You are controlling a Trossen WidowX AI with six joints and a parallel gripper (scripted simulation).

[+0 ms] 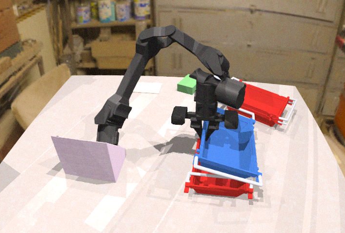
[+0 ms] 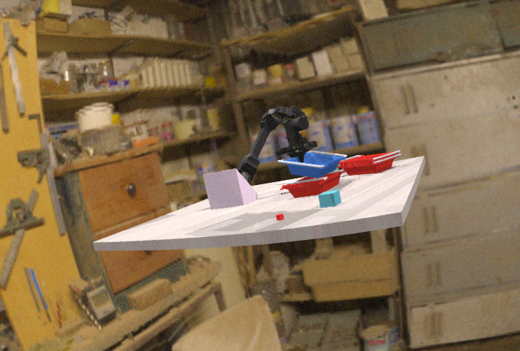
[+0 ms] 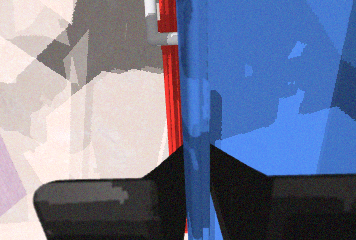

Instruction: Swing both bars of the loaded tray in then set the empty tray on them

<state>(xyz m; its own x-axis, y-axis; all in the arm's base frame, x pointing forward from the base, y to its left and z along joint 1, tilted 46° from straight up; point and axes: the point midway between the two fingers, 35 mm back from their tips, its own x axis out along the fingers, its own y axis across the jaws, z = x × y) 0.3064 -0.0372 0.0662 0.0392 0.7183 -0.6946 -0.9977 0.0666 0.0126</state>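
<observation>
Now: gripper tip 80 mm short of the blue tray and 10 mm below it. Also, from my gripper tip: teal cube 250 mm ahead, 400 mm to the right, 90 mm below.
</observation>
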